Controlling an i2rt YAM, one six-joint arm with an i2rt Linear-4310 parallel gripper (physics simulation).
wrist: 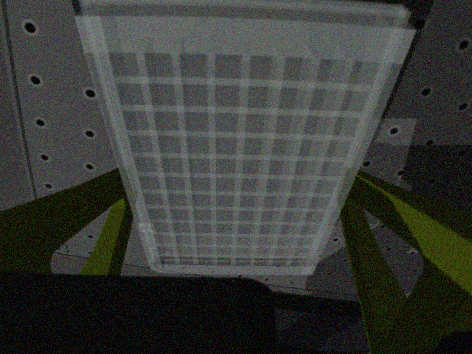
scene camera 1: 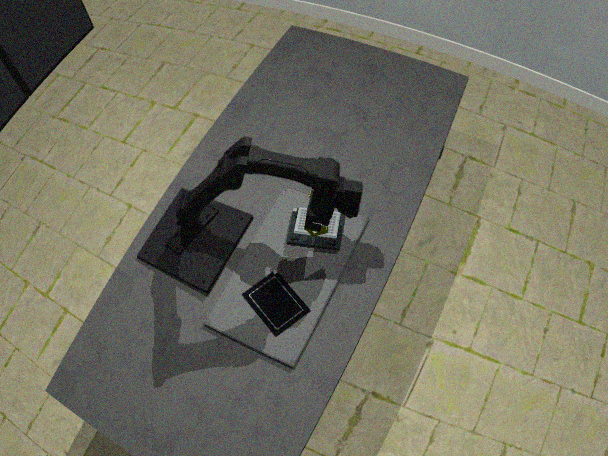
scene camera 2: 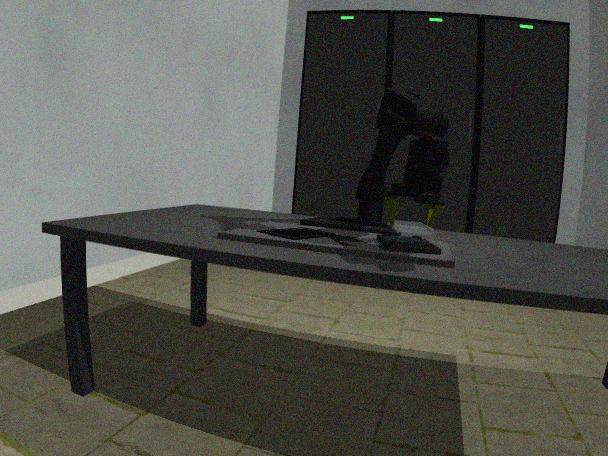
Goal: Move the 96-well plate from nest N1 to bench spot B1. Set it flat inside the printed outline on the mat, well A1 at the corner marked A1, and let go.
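Frame: origin at the arm's base, x ahead, y left, z up, level; metres.
Seen in the pictures: gripper, fingertip midpoint: (wrist: 236, 178) (scene camera 1: 315, 223) (scene camera 2: 409, 229); arm's base, link origin: (scene camera 1: 192, 227) (scene camera 2: 366, 224).
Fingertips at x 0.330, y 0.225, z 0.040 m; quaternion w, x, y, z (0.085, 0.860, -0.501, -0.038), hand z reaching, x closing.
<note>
Offsets run from my fingertips to a thing's top centre. "pt": to the spot under its first point. Level surfaces: height alone.
The clear 96-well plate @[dx +0.005, dy +0.003, dz +0.015 m] (scene camera 1: 337, 223) (scene camera 2: 410, 226) (wrist: 239, 152) sits level between my yellow-green fingers. My gripper (scene camera 1: 317, 228) (scene camera 2: 412, 212) (wrist: 236, 178) is shut on its two long sides and holds it a little above the dark nest N1 @[dx +0.001, dy -0.001, dz -0.021 m] (scene camera 1: 314, 243) (scene camera 2: 407, 242). Spot B1 @[pt dx -0.016, dy -0.247, dz -0.036 m] (scene camera 1: 261, 286) (scene camera 2: 294, 232), a dark patch with a white printed outline, lies on the light grey perforated mat @[dz -0.039 m] (scene camera 1: 231, 314) (wrist: 57, 114), nearer the table's front and turned at an angle. I cannot read the A1 mark.
The arm's dark base plate (scene camera 1: 196, 255) lies left of the mat on the long grey table @[dz -0.052 m] (scene camera 1: 343, 98) (scene camera 2: 147, 225). Tall dark cabinets (scene camera 2: 343, 122) stand behind the table.
</note>
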